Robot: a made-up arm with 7 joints. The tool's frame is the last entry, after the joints. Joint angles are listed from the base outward.
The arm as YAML. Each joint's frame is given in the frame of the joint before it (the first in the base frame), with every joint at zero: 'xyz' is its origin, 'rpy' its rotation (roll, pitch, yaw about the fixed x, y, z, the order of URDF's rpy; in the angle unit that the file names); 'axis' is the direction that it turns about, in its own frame. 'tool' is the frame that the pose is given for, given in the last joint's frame.
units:
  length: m
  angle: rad
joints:
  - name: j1
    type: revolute
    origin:
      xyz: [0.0, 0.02, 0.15]
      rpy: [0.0, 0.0, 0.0]
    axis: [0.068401, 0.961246, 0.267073]
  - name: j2
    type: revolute
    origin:
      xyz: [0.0, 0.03, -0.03]
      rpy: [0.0, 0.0, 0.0]
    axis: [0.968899, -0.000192, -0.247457]
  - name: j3
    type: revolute
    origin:
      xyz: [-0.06, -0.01, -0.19]
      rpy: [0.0, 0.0, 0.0]
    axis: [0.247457, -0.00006, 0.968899]
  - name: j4
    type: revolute
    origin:
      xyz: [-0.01, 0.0, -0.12]
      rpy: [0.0, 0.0, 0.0]
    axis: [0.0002, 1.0, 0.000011]
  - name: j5
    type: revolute
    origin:
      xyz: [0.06, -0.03, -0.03]
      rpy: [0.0, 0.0, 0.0]
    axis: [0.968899, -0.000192, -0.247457]
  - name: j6
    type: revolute
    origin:
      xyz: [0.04, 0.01, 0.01]
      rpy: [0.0, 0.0, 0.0]
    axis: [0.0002, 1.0, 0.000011]
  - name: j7
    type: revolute
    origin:
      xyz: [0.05, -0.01, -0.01]
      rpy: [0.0, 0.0, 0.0]
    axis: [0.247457, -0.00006, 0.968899]
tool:
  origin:
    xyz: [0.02, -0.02, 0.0]
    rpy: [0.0, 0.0, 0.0]
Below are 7 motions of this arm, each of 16 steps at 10 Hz.
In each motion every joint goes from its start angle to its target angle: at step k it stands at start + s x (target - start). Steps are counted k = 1, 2, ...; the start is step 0. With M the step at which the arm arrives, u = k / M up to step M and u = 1 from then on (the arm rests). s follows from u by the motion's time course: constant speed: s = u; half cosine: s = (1 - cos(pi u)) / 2; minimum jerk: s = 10 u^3 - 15 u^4 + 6 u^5.
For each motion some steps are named. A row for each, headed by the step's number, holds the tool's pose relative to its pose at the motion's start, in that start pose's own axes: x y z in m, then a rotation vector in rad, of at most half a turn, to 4 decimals.
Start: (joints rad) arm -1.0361 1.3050 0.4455 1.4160 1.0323 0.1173 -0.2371
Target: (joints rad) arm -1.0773 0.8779 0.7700 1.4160 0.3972 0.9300 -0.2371
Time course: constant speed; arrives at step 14
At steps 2, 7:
2: 0.0007 -0.0201 0.0128 -0.1698 0.0547 -0.0312
7: -0.0059 -0.0764 0.0471 -0.5744 0.2209 -0.2004

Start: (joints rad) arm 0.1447 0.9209 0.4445 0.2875 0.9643 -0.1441 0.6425
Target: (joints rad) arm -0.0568 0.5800 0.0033 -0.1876 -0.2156 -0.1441 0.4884
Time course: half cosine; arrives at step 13
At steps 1, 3, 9, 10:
1: 0.0011 0.0001 0.0032 -0.0204 0.0052 0.0082
3: 0.0092 0.0017 0.0277 -0.1801 0.0429 0.0688
9: 0.0514 0.0438 0.1539 -1.2346 0.1828 0.3239
10: 0.0560 0.0525 0.1679 -1.3911 0.1883 0.3428

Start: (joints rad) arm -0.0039 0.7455 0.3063 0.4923 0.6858 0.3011 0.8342
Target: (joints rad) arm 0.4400 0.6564 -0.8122 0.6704 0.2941 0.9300 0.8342
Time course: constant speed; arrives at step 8
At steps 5, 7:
5: -0.2183 0.0193 -0.0637 0.3741 -0.1829 -0.7627
7: -0.2927 0.0678 -0.1044 0.5849 -0.3015 -1.0327

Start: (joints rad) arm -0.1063 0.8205 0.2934 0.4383 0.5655 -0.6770 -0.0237
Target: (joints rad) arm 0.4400 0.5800 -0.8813 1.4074 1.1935 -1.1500 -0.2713
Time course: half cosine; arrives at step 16
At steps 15, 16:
15: -0.4184 -0.0784 0.2806 -1.1825 -0.5214 -2.2183
16: -0.4213 -0.0751 0.2829 -1.1960 -0.5322 -2.2374

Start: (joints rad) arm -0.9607 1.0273 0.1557 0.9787 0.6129 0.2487 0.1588
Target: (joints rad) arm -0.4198 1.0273 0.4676 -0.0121 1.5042 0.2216 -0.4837
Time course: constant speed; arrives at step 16
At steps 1, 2, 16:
1: -0.0050 -0.0001 -0.0030 0.0464 -0.0381 -0.0144
2: -0.0103 0.0002 -0.0061 0.0948 -0.0729 -0.0275
16: -0.1087 0.0398 -0.0552 0.8788 -0.1902 -0.0400

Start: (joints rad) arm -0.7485 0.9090 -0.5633 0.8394 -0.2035 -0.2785 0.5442
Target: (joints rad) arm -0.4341 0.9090 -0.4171 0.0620 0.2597 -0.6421 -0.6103
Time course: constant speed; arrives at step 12
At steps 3, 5, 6, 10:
3: -0.0318 -0.0138 0.0245 -0.1066 -0.2387 -0.3500
5: -0.0566 -0.0184 0.0399 -0.1406 -0.4040 -0.5807
6: -0.0697 -0.0193 0.0470 -0.1453 -0.4877 -0.6945
10: -0.1240 -0.0146 0.0702 -0.0735 -0.8205 -1.1319

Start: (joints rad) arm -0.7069 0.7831 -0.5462 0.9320 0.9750 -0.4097 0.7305
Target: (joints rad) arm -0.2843 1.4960 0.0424 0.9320 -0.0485 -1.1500 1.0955
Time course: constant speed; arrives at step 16
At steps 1, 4, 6, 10, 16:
1: -0.0157 0.0068 -0.0120 -0.0327 0.0501 0.0484
4: -0.0611 0.0360 -0.0479 -0.0912 0.1866 0.2236
6: -0.0899 0.0630 -0.0712 -0.0986 0.2592 0.3612
10: -0.1425 0.1339 -0.1122 -0.0500 0.3391 0.6717
16: -0.2013 0.2722 -0.1468 0.1111 0.2464 1.1774

